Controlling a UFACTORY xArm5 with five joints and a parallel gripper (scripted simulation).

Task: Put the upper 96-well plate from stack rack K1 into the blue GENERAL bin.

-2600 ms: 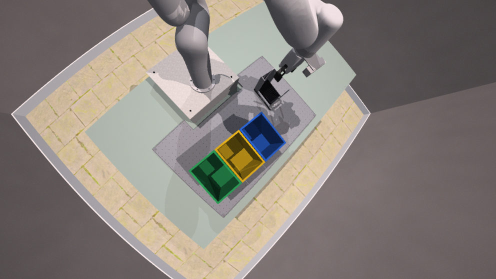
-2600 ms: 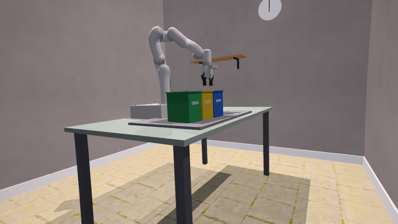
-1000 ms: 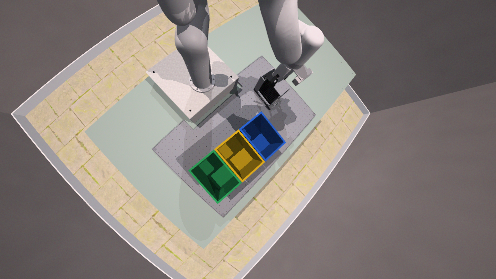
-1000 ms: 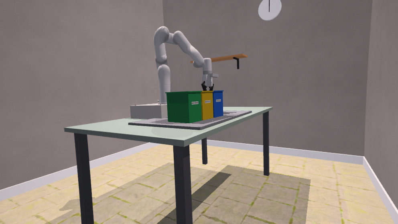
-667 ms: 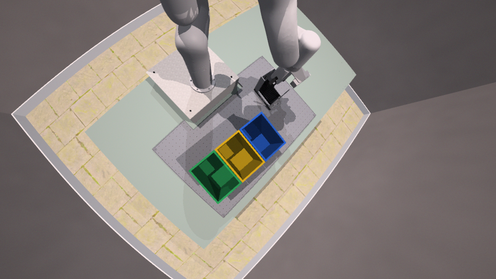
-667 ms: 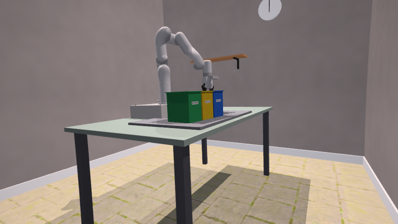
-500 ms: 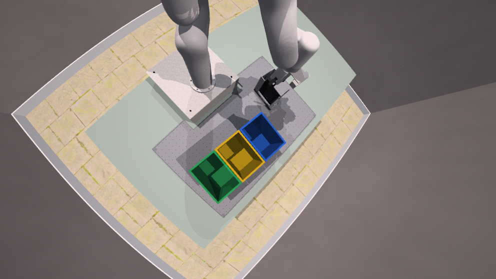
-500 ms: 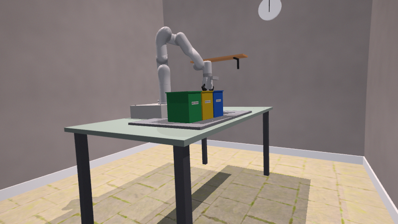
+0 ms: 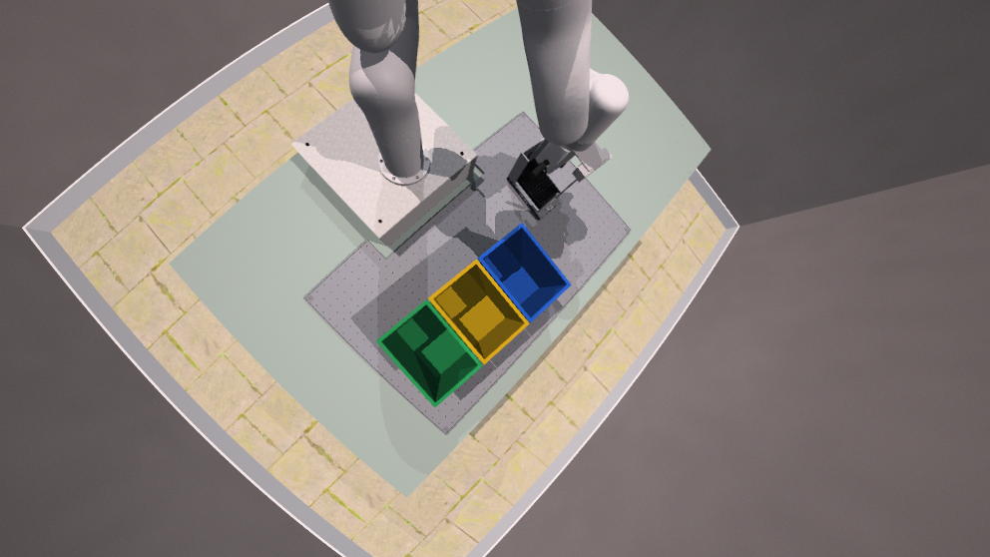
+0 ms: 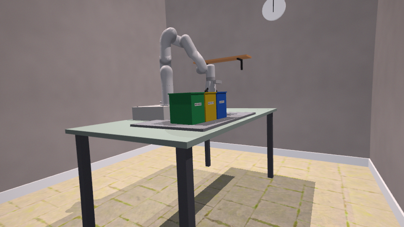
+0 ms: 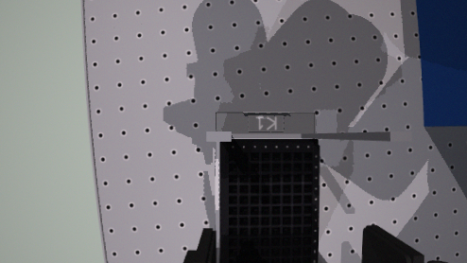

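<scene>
The black 96-well plate is 80 mm below my hand. Round my hand: white plate: 100 mm below; then yellow bin: 180 mm ahead, 360 mm to the right, 30 mm below; then blue bin: 170 mm ahead, 230 mm to the right, 30 mm below.
</scene>
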